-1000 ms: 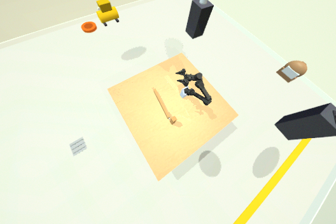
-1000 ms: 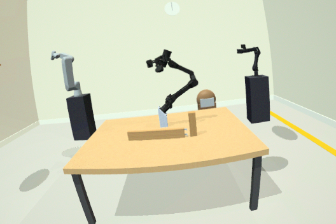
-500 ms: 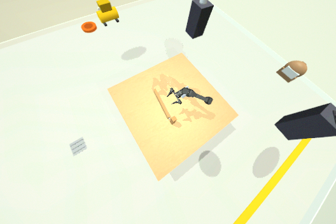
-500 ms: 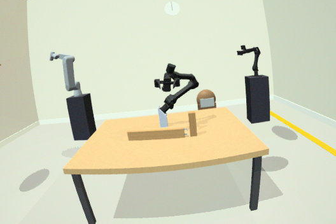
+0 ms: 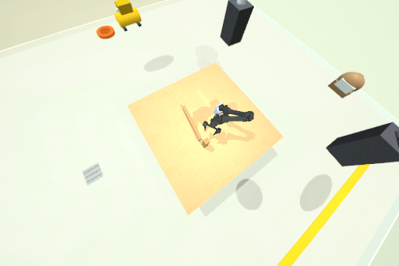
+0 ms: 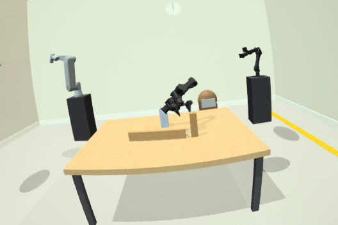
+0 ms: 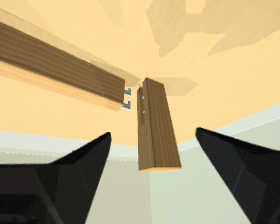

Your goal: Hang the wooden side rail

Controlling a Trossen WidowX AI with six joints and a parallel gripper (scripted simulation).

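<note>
My gripper tip is now 6 cm short of the headboard post, 5 cm to the right of it and 6 cm above it.
</note>
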